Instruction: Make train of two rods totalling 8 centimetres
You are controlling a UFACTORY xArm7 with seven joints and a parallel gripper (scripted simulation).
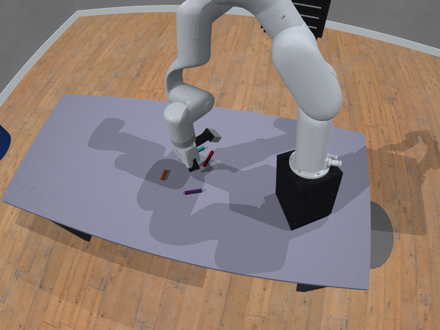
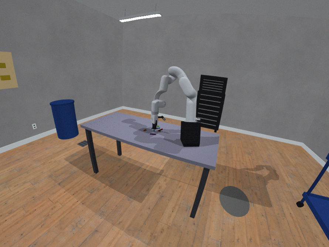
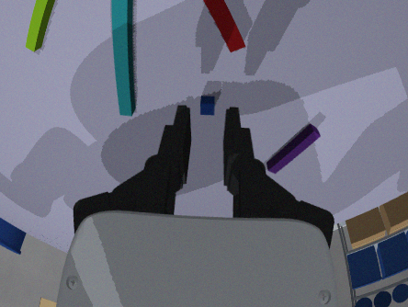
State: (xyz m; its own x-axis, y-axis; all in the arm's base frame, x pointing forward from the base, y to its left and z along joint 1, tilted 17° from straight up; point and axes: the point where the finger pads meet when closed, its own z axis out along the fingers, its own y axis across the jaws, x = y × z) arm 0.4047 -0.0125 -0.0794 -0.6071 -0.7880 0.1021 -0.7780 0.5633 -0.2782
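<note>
My gripper is now 40 mm above the small blue rod. Also, from my hand: turquoise rod 70 mm to the right, 40 mm below, 20 mm ahead; purple rod 80 mm to the left, 40 mm below, 30 mm behind; red rod 60 mm to the right, 50 mm behind, 40 mm below.
</note>
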